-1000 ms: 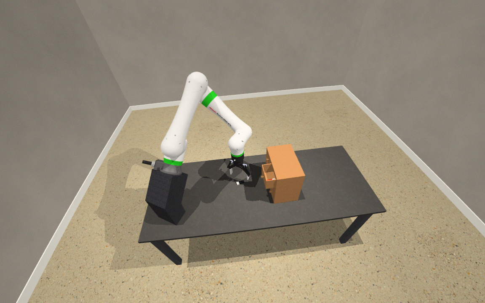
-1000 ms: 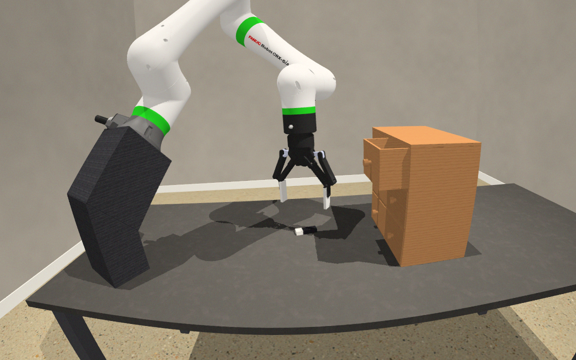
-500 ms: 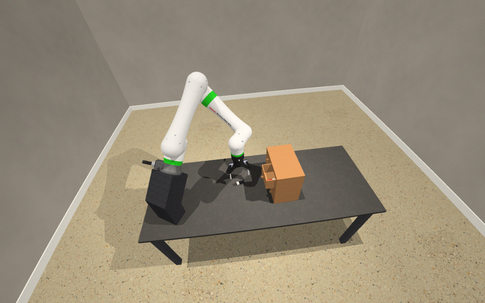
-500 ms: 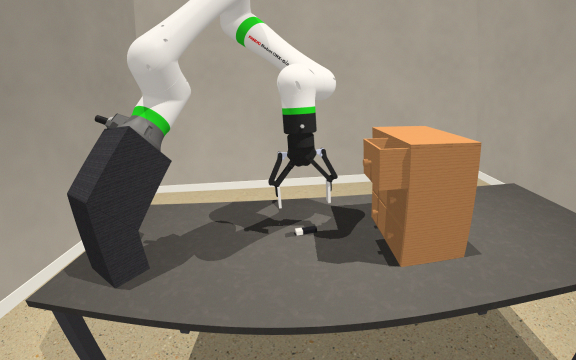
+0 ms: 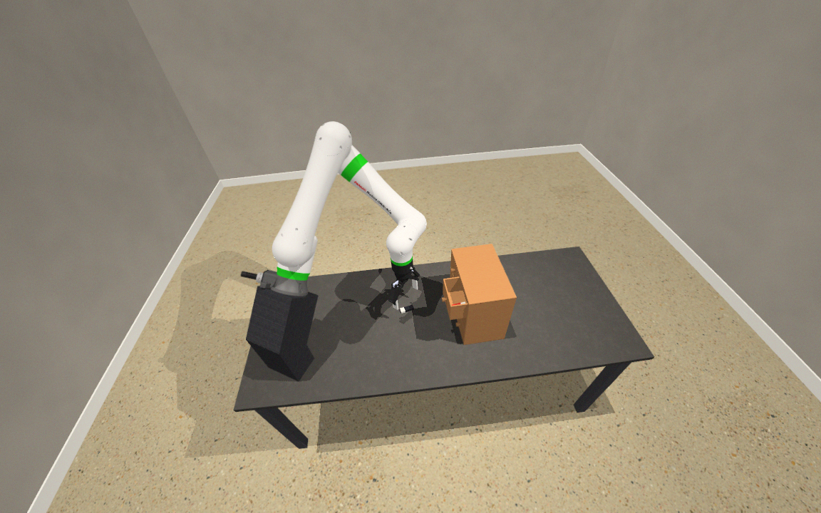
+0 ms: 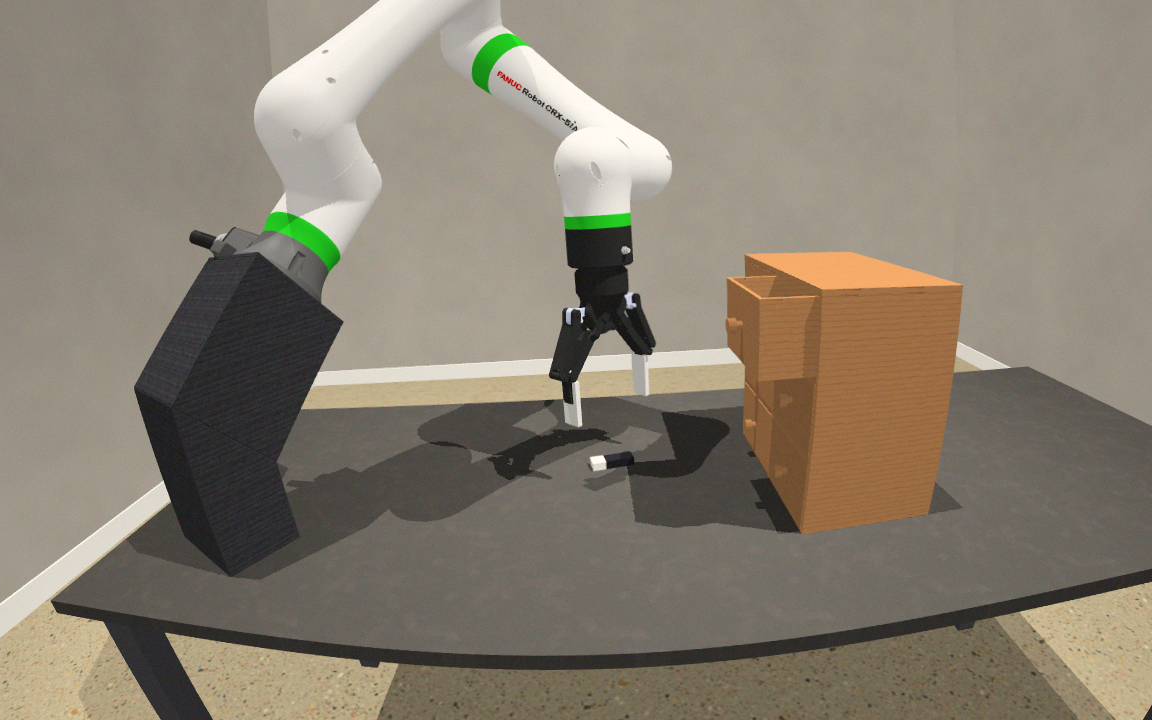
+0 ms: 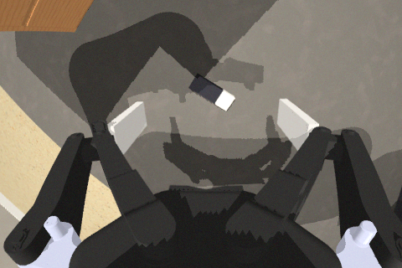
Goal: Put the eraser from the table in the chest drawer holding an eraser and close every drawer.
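Now: the eraser 100 mm below my hand and 10 mm behind it.
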